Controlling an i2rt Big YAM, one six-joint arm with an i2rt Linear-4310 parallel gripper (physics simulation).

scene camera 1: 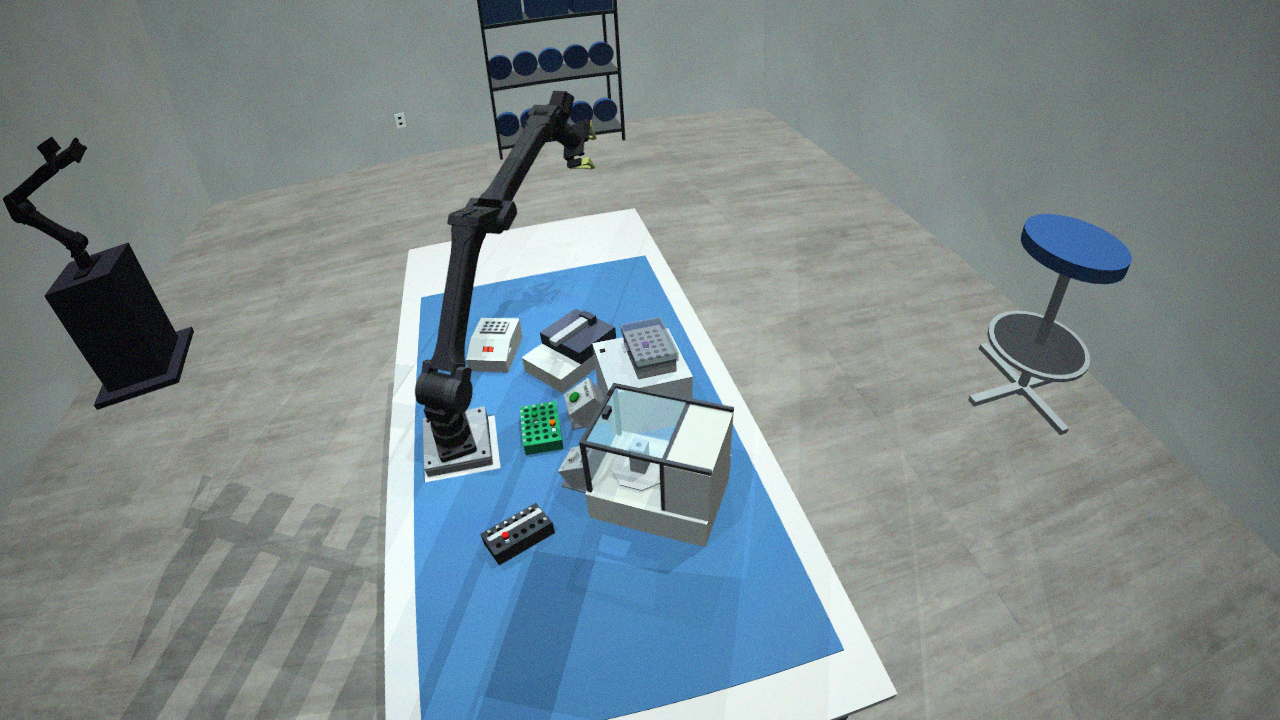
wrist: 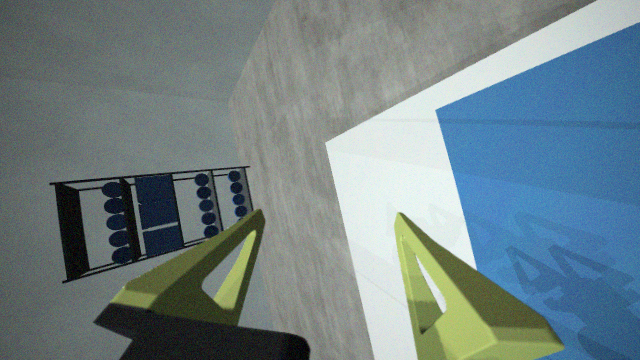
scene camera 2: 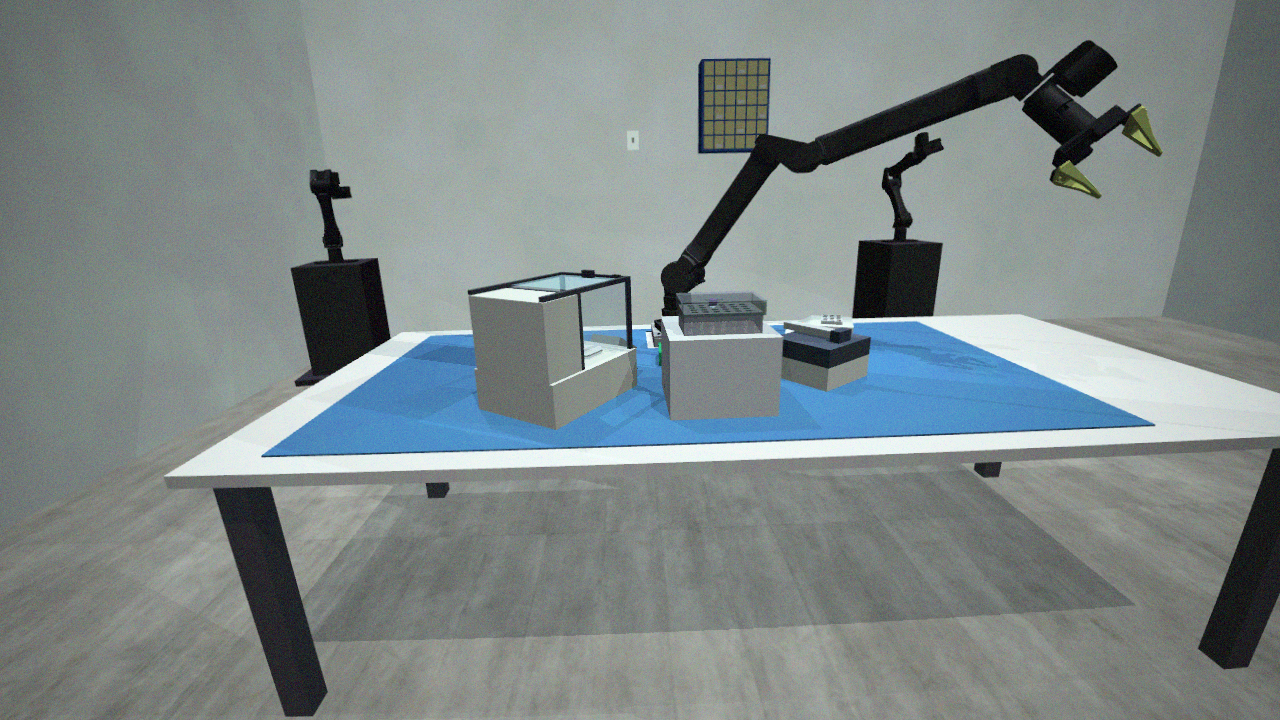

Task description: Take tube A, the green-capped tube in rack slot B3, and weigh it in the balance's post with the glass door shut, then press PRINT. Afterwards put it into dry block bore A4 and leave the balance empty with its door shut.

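Seen in the pictures: gripper, fingertip midpoint: (scene camera 1: 594, 153) (wrist: 326, 216) (scene camera 2: 1130, 176); arm's base at its link origin: (scene camera 1: 453, 438).
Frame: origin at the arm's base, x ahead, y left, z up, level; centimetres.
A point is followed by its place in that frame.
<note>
My gripper (scene camera 1: 590, 147) @(x 58.9, y 59.3, z 34.1 cm) (scene camera 2: 1129, 175) @(x 58.9, y 59.3, z 34.1 cm) (wrist: 326, 216) @(x 58.9, y 59.3, z 34.1 cm) is open and empty, high up beyond the far end of the blue mat. The green rack (scene camera 1: 543, 446) @(x 18.4, y -9.8, z -1.3 cm) stands in front of the arm's base. An orange cap (scene camera 1: 552, 422) @(x 21.8, y -7.2, z 2.3 cm) shows in it; a green cap cannot be told from the green rack. The balance (scene camera 1: 646, 523) @(x 30.0, y -39.0, z 0.0 cm) (scene camera 2: 514, 358) @(x 45.6, y -39.6, z 7.7 cm) has glass panels, with a grey post (scene camera 1: 638, 454) @(x 30.0, y -37.4, z 18.2 cm) inside; I cannot tell whether its door is shut. A white unit (scene camera 1: 488, 360) @(x 13.8, y 23.1, z 0.5 cm) has a grid of holes and a red display. A wedge box (scene camera 1: 586, 413) @(x 29.9, y -6.6, z 1.1 cm) carries a green button (scene camera 1: 574, 396) @(x 28.6, y -3.1, z 3.9 cm); its label is unreadable.
A black block (scene camera 1: 517, 542) @(x 5.8, y -33.4, z 0.3 cm) with a red cap lies nearer scene camera 1. A dark-topped box (scene camera 1: 556, 367) @(x 28.7, y 11.5, z 1.3 cm) (scene camera 2: 825, 351) @(x 45.2, y 15.3, z 4.4 cm) and a grey box (scene camera 1: 617, 371) @(x 38.0, y -6.7, z 10.4 cm) (scene camera 2: 723, 376) @(x 53.0, y -6.9, z 4.1 cm) with a clear-lidded rack (scene camera 1: 650, 344) @(x 45.5, y -7.9, z 15.9 cm) (scene camera 2: 720, 317) @(x 50.6, y -6.8, z 13.5 cm) stand beyond the balance. Another wedge box (scene camera 1: 572, 467) @(x 21.3, y -22.6, z 3.7 cm) touches or adjoins the balance.
</note>
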